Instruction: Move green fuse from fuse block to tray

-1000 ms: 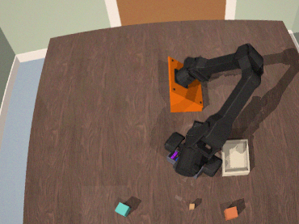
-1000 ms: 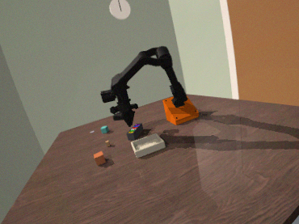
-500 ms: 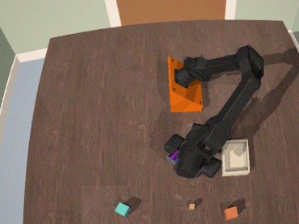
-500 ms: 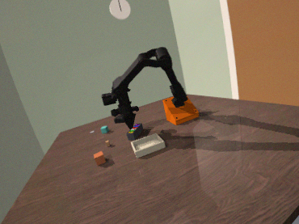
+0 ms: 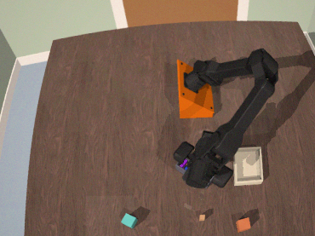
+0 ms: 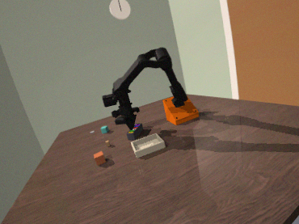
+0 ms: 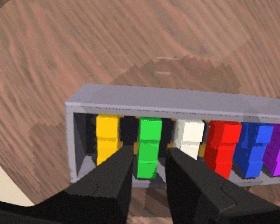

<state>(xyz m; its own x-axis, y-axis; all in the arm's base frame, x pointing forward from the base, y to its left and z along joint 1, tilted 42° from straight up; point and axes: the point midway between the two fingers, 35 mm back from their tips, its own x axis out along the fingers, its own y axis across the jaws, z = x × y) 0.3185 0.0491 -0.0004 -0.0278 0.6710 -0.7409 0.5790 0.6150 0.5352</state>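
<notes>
The green fuse lies 20 mm below my gripper tip. The rest, counted from my gripper tip: blue fuse: 30 mm behind, 50 mm to the right, 20 mm below; red fuse: 20 mm behind, 30 mm to the right, 20 mm below; white fuse: 10 mm behind, 20 mm to the right, 20 mm below.
</notes>
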